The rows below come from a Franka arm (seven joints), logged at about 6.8 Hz.
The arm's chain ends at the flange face. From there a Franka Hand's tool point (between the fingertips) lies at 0.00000 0.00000 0.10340 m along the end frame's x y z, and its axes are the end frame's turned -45 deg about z.
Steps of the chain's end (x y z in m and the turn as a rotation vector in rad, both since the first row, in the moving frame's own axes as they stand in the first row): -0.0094 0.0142 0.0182 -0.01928 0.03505 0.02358; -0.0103 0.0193 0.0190 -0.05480 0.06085 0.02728; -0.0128 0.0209 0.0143 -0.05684 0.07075 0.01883
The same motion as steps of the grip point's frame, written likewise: -0.0156 0.0074 0.0181 -0.03842 0.01115 0.02358; -0.0206 0.0148 0.0187 -0.08178 0.00428 0.02728; -0.0229 0.0151 0.0139 -0.09022 0.00984 0.01883
